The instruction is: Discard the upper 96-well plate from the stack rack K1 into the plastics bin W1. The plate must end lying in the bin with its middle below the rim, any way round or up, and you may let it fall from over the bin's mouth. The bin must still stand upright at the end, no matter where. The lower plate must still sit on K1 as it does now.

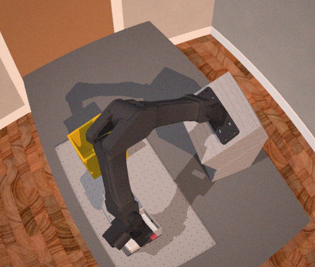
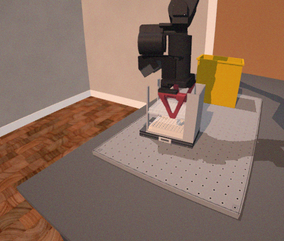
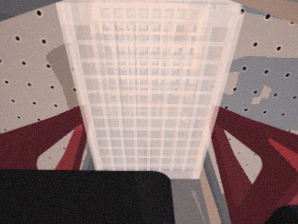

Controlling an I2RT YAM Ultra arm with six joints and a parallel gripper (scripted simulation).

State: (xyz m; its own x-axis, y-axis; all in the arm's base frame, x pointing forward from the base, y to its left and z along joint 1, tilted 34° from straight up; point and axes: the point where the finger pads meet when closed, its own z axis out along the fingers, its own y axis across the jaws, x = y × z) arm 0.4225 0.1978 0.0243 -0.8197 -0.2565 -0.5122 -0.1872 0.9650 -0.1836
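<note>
My hand is 36 cm to the left of the yellow plastics bin W1 and 1 cm below it.
</note>
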